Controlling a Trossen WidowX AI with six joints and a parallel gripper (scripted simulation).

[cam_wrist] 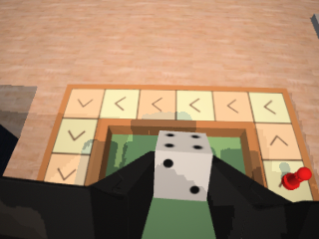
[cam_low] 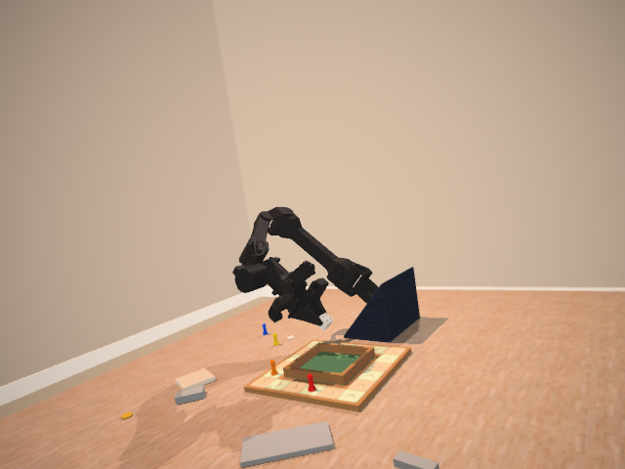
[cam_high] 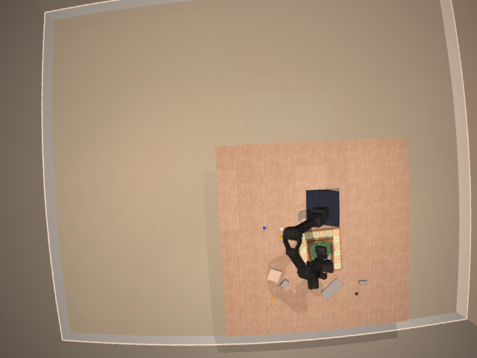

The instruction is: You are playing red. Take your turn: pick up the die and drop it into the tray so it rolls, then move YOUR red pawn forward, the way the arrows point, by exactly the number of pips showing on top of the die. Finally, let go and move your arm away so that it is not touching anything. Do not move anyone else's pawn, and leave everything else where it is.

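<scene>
My gripper tip is now right at the white die. Also, from my gripper tip: red pawn 110 mm ahead, 90 mm below, 20 mm to the left; green tray 110 mm below; orange pawn 110 mm to the right, 90 mm below, 70 mm ahead.
</scene>
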